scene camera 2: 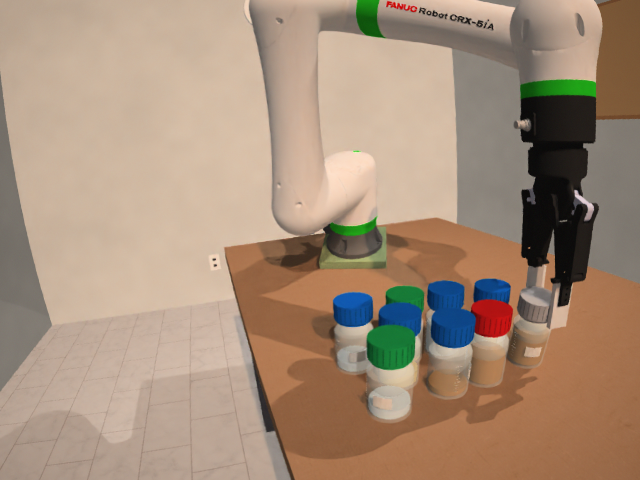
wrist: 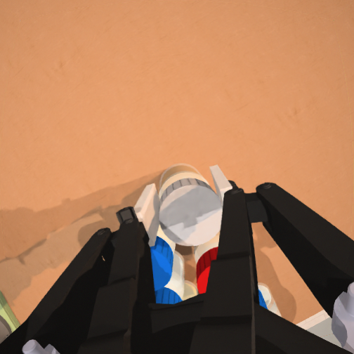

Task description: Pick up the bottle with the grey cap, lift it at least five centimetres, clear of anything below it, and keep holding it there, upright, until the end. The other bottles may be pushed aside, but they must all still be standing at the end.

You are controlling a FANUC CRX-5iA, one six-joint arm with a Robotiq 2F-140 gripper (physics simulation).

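Frame: origin at the arm's base, x left, y ahead, z down, level; metres.
Seen in the pictures: gripper, between the fingertips: point(scene camera 2: 543, 316); arm's base, origin of its link: point(scene camera 2: 354, 243).
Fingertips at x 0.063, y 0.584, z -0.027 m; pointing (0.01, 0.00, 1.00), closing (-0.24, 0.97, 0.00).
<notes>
Offsets run from my fingertips to a thing's top centre. Level surfaces: height alone.
The bottle with the grey cap @[dx -0.013, dy -0.008, dz -0.038 m] point(scene camera 2: 528, 335) point(wrist: 191, 214) stands upright on the table at the right end of the group in the scene view, with brownish contents and a pale label. My gripper point(scene camera 2: 549, 304) point(wrist: 185, 188) points down and is shut on this bottle, one pale fingertip pad on each side of the grey cap. The bottle's base appears to rest on the table top. The red-capped bottle @[dx -0.094, dy -0.011, dz -0.032 m] point(scene camera 2: 488, 343) point(wrist: 206, 270) stands close beside it, upright.
Blue-capped bottles @[dx -0.152, dy -0.015, dz -0.032 m] point(scene camera 2: 450, 356) @[dx -0.244, dy -0.121, dz -0.032 m] point(scene camera 2: 353, 330) point(wrist: 162, 265) and green-capped bottles @[dx -0.240, dy -0.010, dz -0.032 m] point(scene camera 2: 390, 372) @[dx -0.170, dy -0.110, dz -0.032 m] point(scene camera 2: 404, 298) stand upright, close together, left of the gripper in the scene view. The table @[dz +0.073 m] point(scene camera 2: 584, 413) has its left edge beyond them. The robot's base stands on a green plate point(scene camera 2: 351, 262) at the back.
</notes>
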